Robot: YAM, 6 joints.
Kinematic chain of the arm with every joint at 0, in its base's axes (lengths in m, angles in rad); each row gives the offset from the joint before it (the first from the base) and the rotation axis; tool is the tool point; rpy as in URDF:
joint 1: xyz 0 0 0.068 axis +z
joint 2: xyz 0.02 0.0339 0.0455 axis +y
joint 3: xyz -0.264 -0.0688 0 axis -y
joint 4: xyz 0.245 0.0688 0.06 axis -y
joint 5: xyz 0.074 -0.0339 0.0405 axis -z
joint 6: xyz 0.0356 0 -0.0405 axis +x
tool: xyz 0 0 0 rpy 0 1.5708 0
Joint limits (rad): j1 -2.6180..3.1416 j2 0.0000..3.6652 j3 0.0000..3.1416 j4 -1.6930..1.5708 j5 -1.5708..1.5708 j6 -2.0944..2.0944
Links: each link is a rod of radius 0.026 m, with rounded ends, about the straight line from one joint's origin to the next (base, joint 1, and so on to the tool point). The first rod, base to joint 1, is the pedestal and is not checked.
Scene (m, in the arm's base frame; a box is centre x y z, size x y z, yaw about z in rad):
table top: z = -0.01
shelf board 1: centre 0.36 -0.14 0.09 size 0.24 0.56 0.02 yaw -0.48
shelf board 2: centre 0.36 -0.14 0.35 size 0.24 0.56 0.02 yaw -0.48
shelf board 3: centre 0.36 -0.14 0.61 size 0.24 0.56 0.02 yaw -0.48
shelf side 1: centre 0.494 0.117 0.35 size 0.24 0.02 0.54 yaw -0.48
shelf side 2: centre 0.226 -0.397 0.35 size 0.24 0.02 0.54 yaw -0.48
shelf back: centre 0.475 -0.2 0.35 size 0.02 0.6 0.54 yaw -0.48
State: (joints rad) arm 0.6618 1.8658 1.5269 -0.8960 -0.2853 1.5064
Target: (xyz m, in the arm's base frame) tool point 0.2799 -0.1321 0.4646
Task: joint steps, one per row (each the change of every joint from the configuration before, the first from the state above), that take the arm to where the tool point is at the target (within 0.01 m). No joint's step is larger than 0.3 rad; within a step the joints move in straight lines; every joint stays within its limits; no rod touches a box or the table.
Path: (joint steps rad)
1: -0.0507 -0.2541 0.0849 -0.2483 0.0282 0.1130
2: -0.0507 -0.2541 0.0849 -0.2484 0.0281 0.1130
3: -0.2549 0.0358 0.0357 0.1436 0.0168 -0.0565
4: -0.2550 0.0358 0.0358 0.1437 0.0169 -0.0565
5: -0.2550 0.0357 0.0358 0.1436 0.0168 -0.0565
6: -0.2550 0.0358 0.0357 0.1436 0.0169 -0.0565

